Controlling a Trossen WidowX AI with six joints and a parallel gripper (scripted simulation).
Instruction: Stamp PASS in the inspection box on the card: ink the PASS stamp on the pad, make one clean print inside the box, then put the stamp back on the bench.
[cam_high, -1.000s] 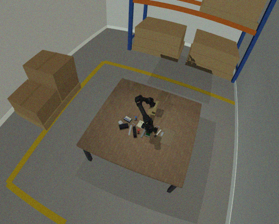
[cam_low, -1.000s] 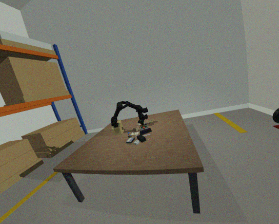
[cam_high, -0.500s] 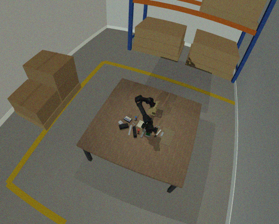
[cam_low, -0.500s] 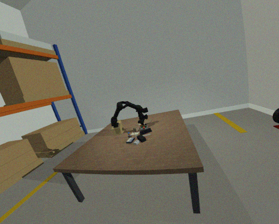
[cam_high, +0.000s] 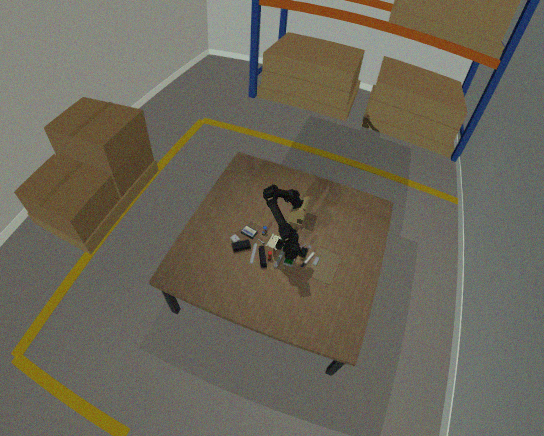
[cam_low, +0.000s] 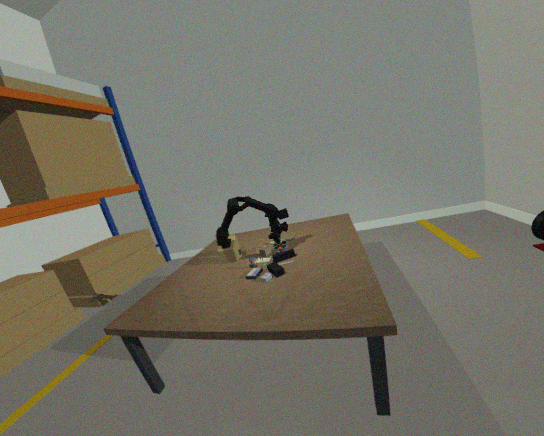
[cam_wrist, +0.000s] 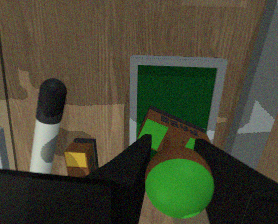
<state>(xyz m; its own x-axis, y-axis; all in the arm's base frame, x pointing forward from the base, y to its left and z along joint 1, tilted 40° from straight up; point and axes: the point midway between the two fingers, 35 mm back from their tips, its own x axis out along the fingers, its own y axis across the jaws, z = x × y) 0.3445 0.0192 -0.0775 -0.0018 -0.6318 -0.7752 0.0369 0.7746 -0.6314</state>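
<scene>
Now: gripper tip 4 cm above the green ink pad. The rest, counted from my gripper tip: green stamp: right at my gripper tip; grey bar: 2 cm ahead, 6 cm to the right, 4 cm below; yellow-knobbed stamp: 4 cm behind, 7 cm to the left, 2 cm below.
</scene>
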